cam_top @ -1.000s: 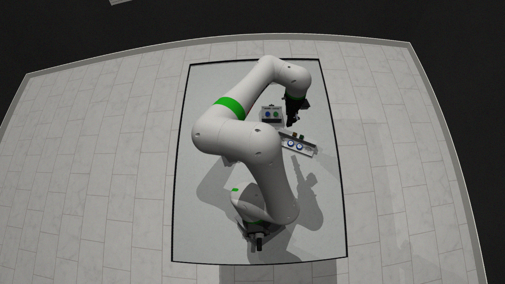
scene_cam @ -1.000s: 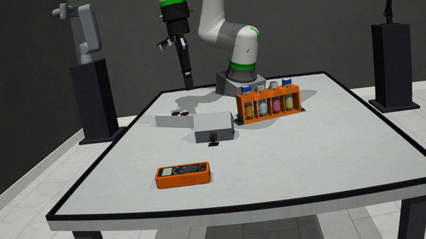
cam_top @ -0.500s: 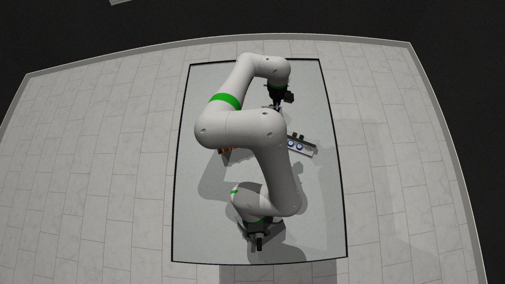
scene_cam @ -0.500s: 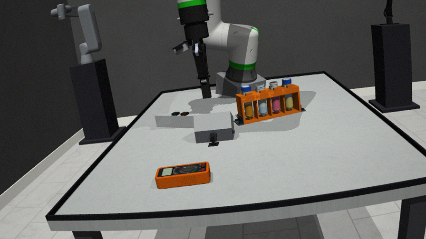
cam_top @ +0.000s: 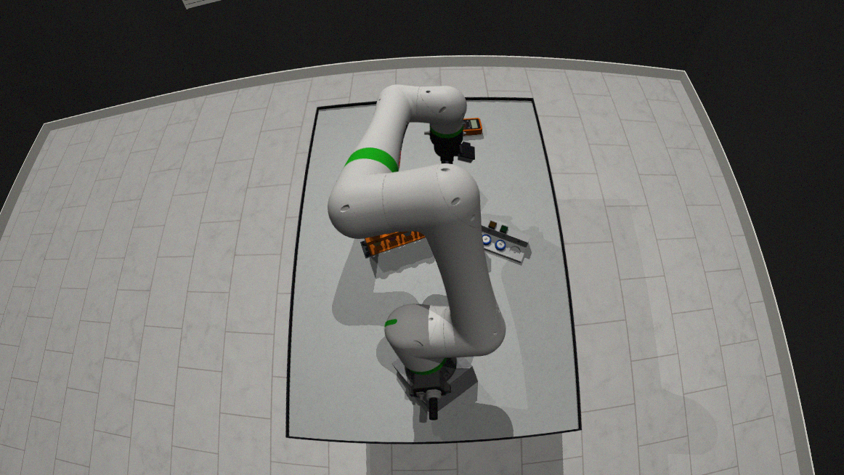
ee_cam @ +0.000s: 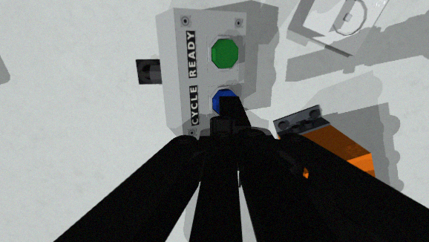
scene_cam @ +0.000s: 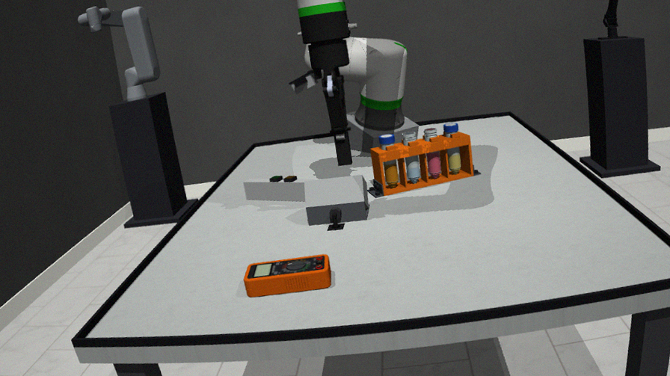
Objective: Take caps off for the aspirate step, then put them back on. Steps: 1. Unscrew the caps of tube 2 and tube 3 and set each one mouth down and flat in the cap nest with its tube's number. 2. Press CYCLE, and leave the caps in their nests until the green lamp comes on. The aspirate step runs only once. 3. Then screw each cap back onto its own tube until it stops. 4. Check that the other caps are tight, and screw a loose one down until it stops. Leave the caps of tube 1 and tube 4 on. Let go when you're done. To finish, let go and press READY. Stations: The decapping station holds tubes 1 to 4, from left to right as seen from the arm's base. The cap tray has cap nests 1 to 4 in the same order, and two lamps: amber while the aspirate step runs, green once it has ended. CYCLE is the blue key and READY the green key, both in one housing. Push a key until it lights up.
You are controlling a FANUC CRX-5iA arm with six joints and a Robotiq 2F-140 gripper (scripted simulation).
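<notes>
My hand is 60 mm above the blue key. The rest, counted from my hand: green key: 60 mm below, 40 mm to the right; then grey key housing: 80 mm below, 20 mm to the right, 20 mm ahead; then cap 4: 110 mm behind, 90 mm to the left, 10 mm below.
</notes>
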